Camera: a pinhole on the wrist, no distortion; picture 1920 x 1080 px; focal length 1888.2 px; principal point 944.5 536.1 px. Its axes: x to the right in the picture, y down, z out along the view. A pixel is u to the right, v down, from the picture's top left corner.
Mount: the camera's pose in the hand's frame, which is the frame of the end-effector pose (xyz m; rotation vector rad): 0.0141 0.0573 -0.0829 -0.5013 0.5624 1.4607
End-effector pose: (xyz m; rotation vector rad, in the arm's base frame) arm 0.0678 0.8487 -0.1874 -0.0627 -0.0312 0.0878
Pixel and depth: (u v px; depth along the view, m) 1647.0 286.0 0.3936
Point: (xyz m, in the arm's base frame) 0.1170 1.2782 -0.0835
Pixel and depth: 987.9 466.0 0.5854
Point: 0.0832 1.3097 0.1473
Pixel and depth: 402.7 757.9 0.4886
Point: 0.0100 1.1286 0.1799
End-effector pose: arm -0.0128 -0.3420 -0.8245 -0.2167 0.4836 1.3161
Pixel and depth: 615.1 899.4 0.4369
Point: -0.2225 -0.1878 -0.4997
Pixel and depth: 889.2 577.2 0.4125
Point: -0.2519 -0.1400 -0.5845
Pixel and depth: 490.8 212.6 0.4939
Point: -0.1731 -0.0126 -0.5189
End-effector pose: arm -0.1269 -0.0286 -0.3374 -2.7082 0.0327 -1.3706
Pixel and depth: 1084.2 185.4 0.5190
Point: 0.2020 -0.4197 -0.4417
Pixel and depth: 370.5 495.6 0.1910
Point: -0.0257 -0.1535 -0.3899
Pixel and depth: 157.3 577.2 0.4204
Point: 0.1758 -0.1860 -0.5476
